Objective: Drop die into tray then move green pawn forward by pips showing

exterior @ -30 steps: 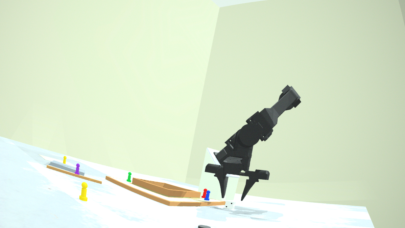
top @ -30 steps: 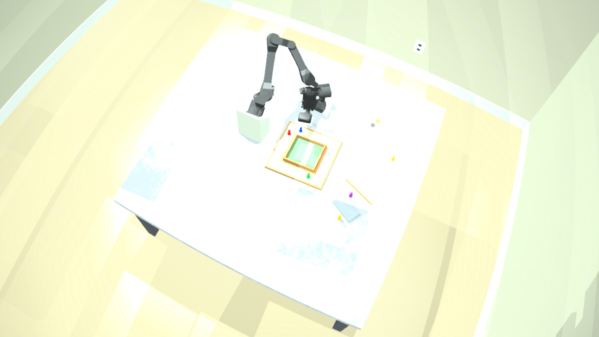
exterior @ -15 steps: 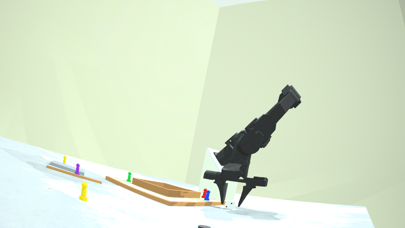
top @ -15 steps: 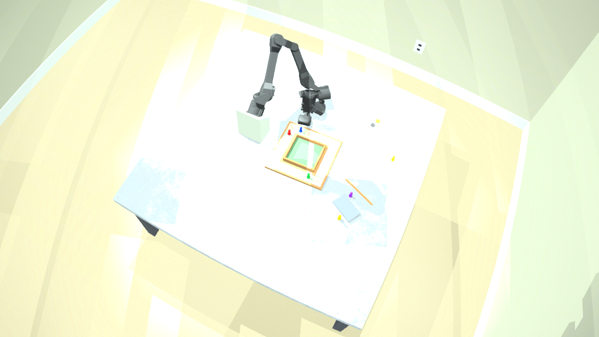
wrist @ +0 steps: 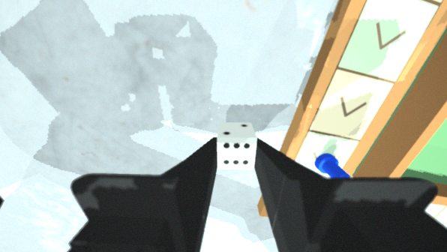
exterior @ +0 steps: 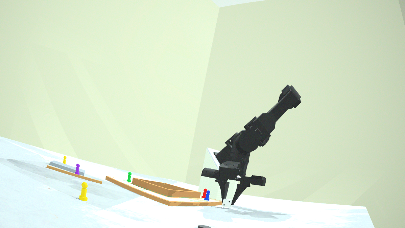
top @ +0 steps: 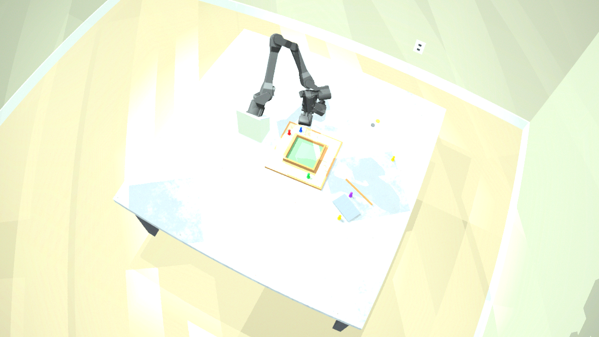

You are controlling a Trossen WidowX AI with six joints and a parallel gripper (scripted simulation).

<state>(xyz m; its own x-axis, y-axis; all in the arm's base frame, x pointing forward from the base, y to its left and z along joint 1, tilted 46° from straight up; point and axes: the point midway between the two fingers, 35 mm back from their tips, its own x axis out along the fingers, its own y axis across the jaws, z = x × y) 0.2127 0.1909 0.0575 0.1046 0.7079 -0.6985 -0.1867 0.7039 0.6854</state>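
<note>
The green pawn is 13 cm ahead of my gripper tip, 30 cm to the right of it and 1 cm above it. From my gripper tip the other things lie so: blue pawn: 8 cm to the right, 1 cm above; then red pawn: 5 cm behind, 12 cm to the right, 1 cm above; then white die: right at my gripper tip.
</note>
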